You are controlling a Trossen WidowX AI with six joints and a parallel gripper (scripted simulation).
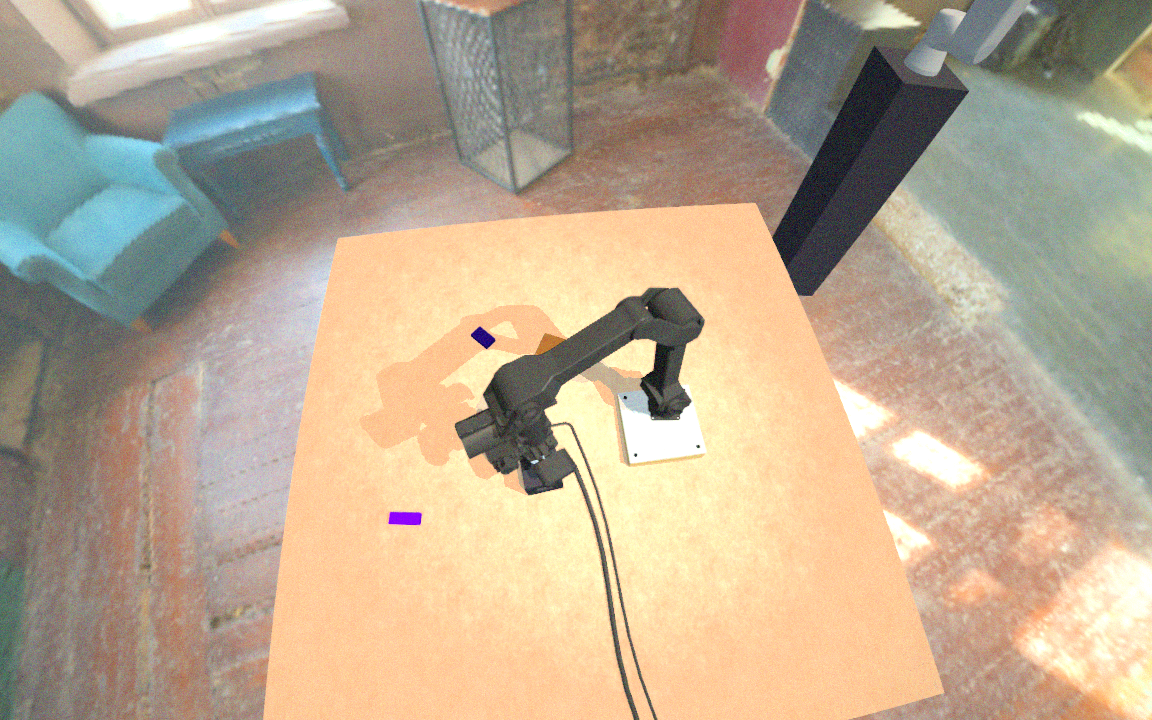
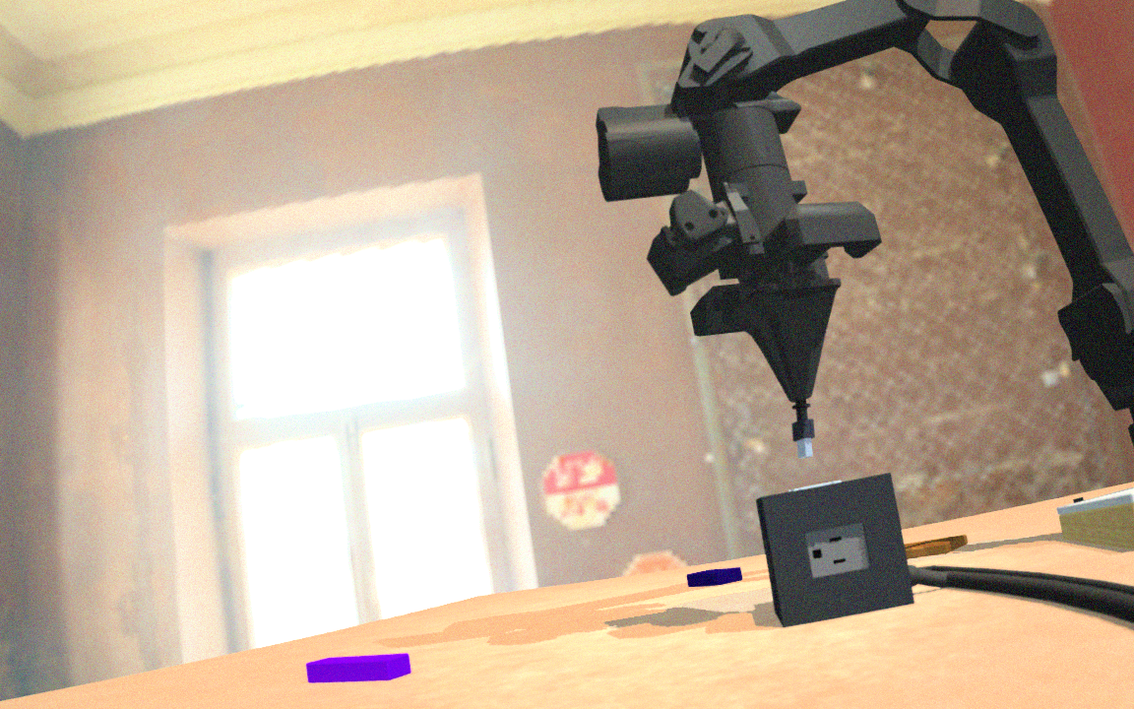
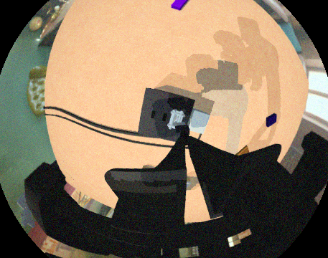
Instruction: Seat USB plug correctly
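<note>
Now: gripper tip 2 cm above the USB plug. Round my gripper tip: orange-brown slab (28 cm to the right, 13 cm below, 4 cm behind); dark blue block (31 cm to the right, 16 cm ahead, 13 cm below).
</note>
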